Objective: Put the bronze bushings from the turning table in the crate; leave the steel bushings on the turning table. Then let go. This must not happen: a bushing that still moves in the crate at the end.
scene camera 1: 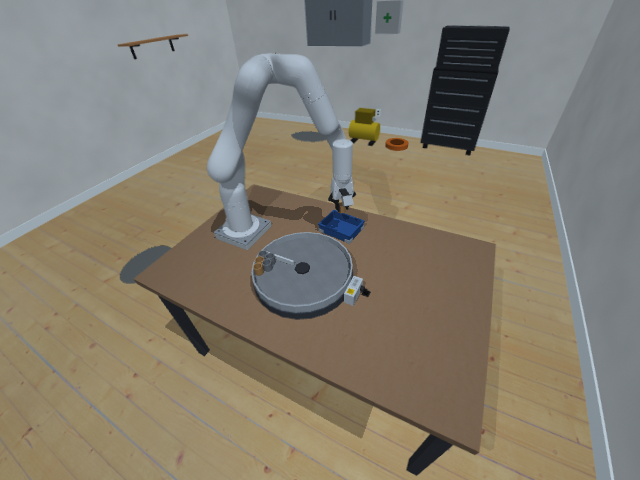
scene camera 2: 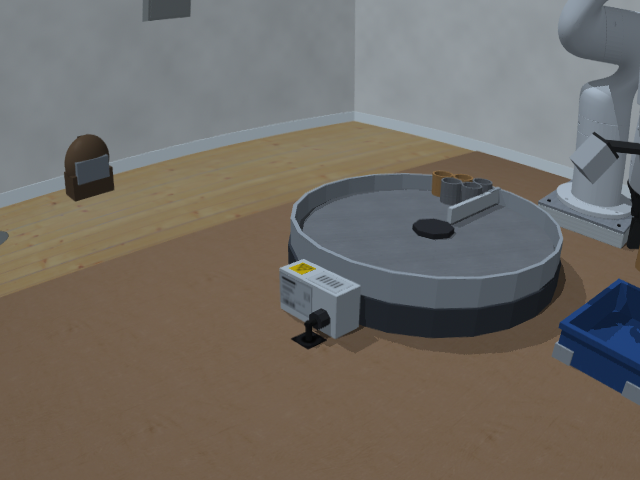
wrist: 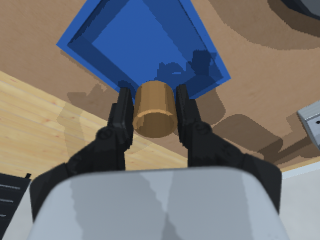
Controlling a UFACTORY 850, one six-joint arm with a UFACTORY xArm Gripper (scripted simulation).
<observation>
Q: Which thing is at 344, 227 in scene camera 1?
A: A crate.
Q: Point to a crate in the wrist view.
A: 122, 50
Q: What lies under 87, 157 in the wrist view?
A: The gripper.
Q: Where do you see a bronze bushing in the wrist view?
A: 155, 116
</observation>
